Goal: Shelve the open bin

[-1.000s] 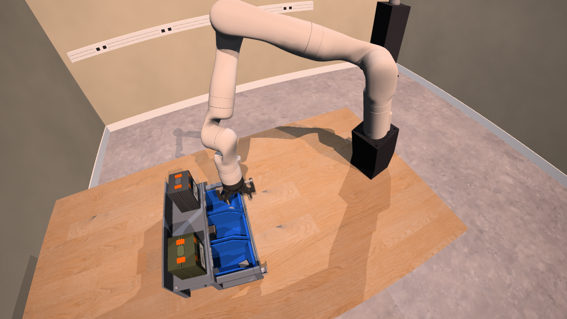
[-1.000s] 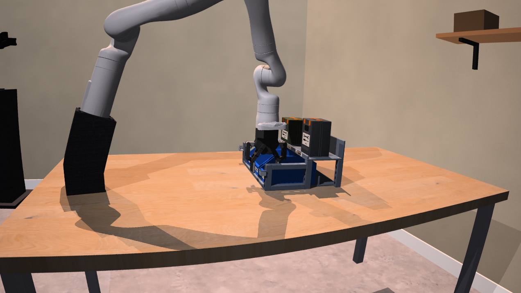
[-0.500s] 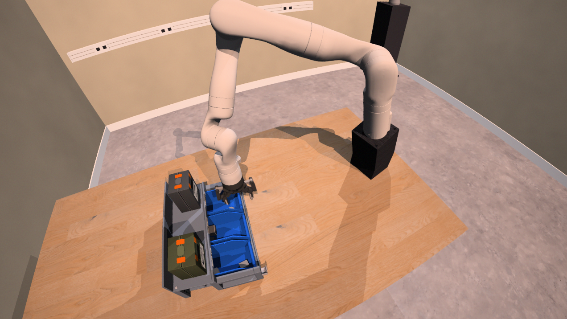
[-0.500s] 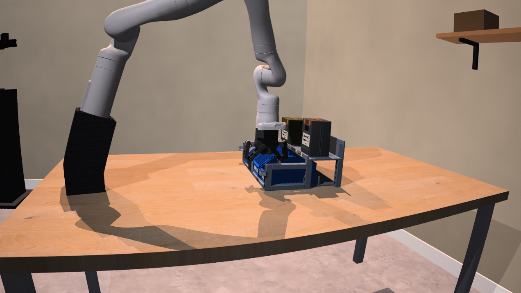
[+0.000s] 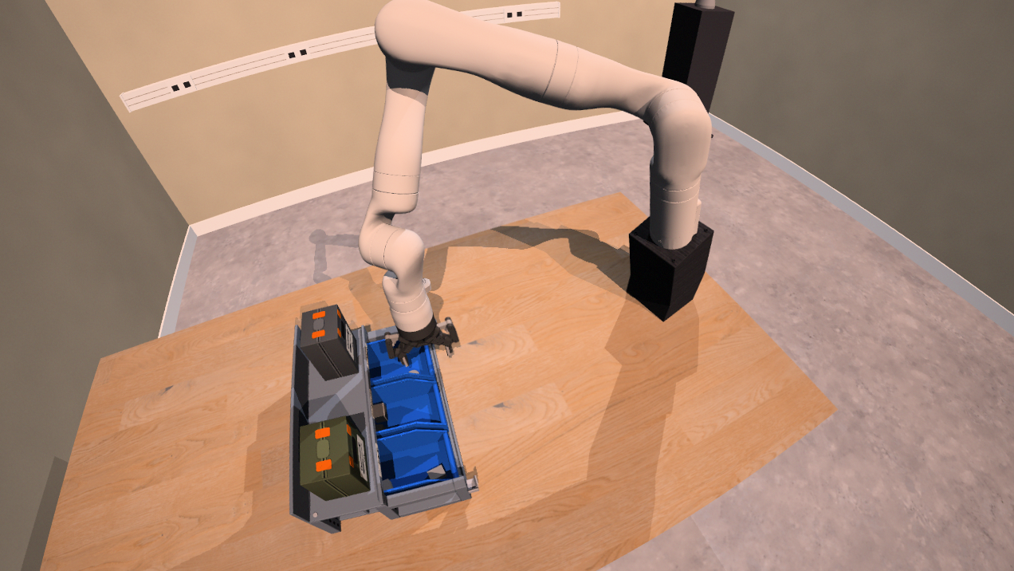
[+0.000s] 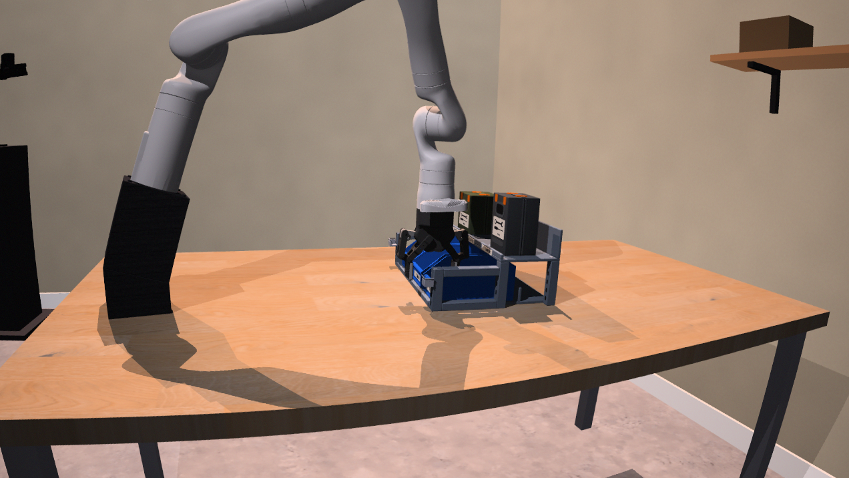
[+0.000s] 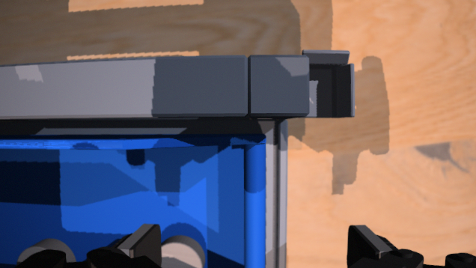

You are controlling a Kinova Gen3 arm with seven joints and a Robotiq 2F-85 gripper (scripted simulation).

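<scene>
Right now the grey round part is 4 cm ahead of my hand, 2 cm to the left of it and 3 cm below it. From my hand the other things lie so: grey shelf 11 cm ahead, 11 cm to the left, 2 cm above; black case 17 cm ahead, 1 cm to the right, 11 cm above; green case 18 cm ahead, 22 cm to the left, 10 cm above.
</scene>
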